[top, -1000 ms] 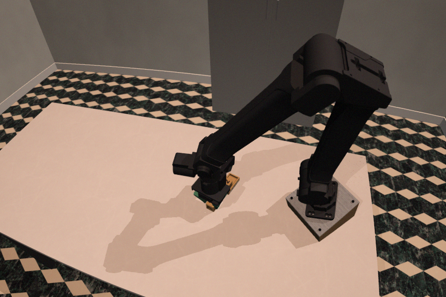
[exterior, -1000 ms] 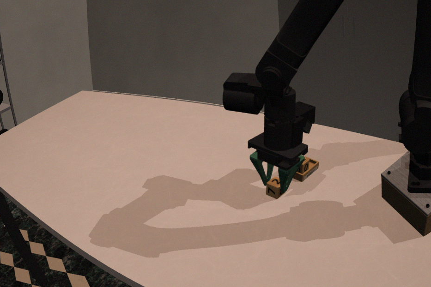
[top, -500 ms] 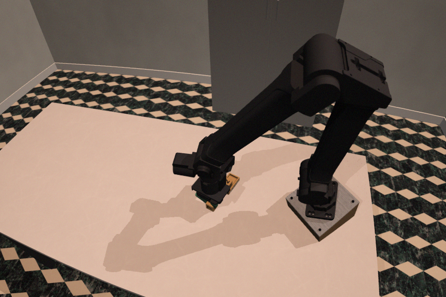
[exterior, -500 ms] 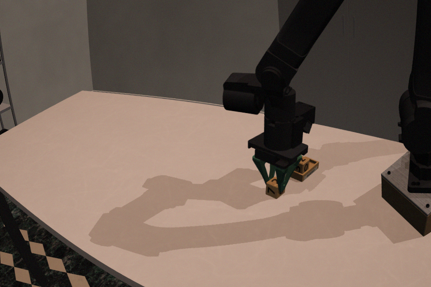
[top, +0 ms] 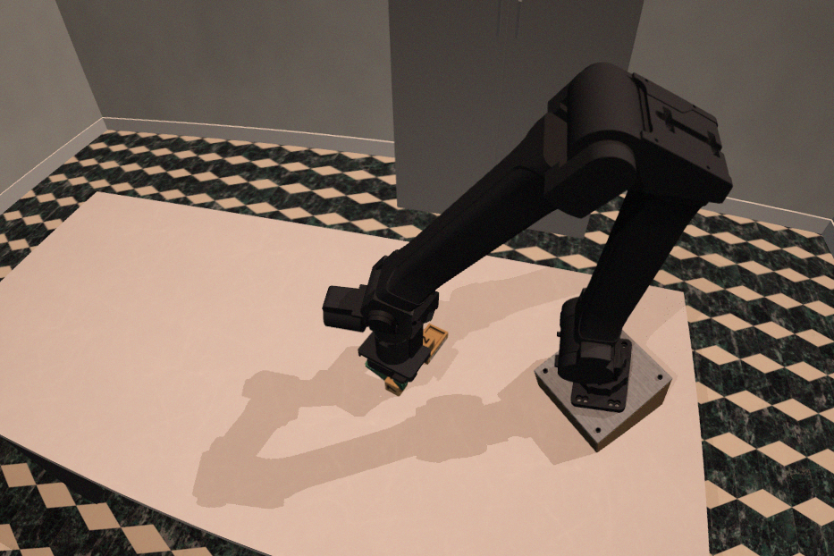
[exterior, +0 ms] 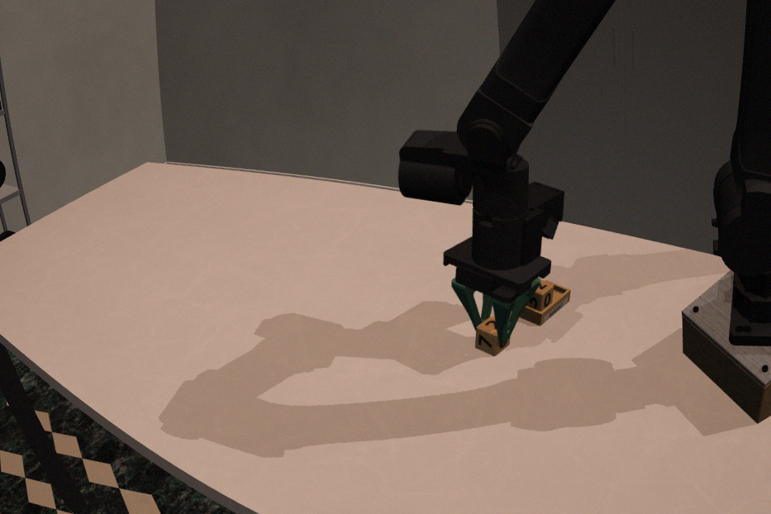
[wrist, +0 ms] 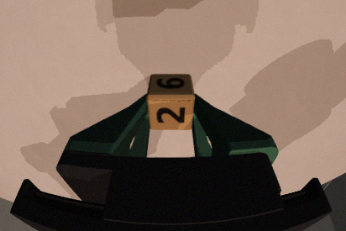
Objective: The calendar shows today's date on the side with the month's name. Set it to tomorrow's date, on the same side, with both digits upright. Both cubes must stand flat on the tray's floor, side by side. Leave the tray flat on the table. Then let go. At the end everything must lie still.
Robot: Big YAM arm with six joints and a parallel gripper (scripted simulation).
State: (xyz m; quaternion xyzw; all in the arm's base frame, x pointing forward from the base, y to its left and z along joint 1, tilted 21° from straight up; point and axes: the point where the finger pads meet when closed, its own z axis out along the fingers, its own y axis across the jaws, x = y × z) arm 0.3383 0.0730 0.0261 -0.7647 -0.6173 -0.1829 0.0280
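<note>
Now: the tray 110 mm to the right of my hand, 20 mm behind it and 10 mm below it.
</note>
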